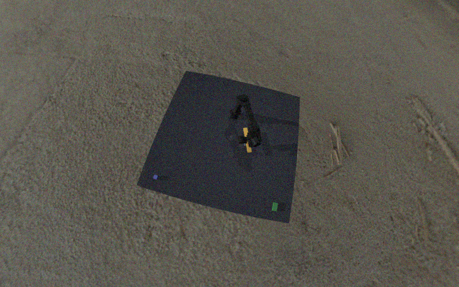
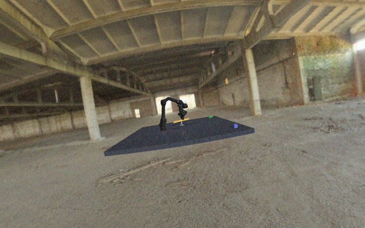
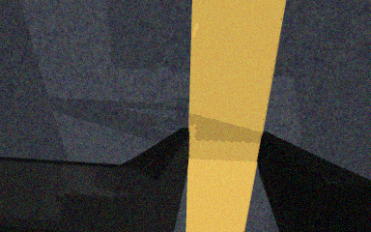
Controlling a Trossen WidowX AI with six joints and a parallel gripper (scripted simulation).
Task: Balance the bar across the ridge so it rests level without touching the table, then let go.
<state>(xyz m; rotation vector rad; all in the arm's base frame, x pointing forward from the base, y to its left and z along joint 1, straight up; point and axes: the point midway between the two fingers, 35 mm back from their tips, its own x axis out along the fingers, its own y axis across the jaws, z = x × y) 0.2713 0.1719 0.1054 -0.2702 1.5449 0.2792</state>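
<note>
Right now my gripper tip is 30 mm past the yellow bar and 10 mm to the left of it. Also, from my gripper tip: small purple block (670 mm to the right, 470 mm ahead, 50 mm below); then small green block (470 mm ahead, 330 mm to the left, 50 mm below).
</note>
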